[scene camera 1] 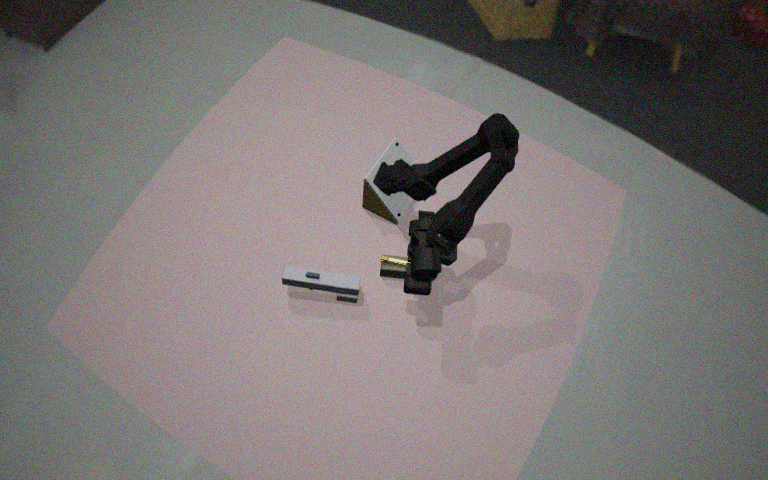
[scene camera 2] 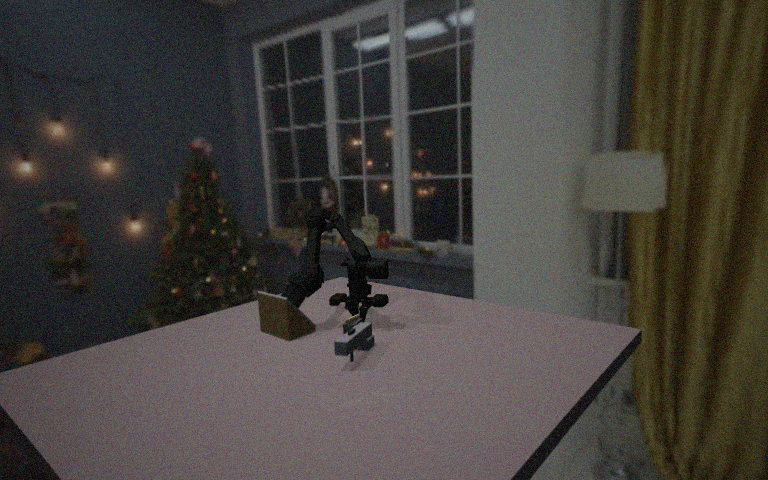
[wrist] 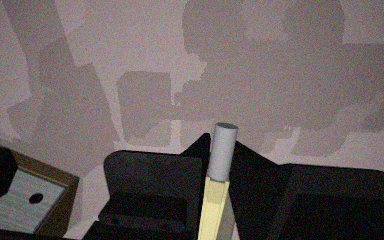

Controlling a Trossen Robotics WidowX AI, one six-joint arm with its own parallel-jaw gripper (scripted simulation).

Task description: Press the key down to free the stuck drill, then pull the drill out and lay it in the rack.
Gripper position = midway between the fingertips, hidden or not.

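Note:
What I see here is my gripper [scene camera 2: 360, 325]. It is visible to me in the wrist view [wrist: 214, 138] too, and in scene camera 1 [scene camera 1: 416, 272] my gripper can be seen as well.

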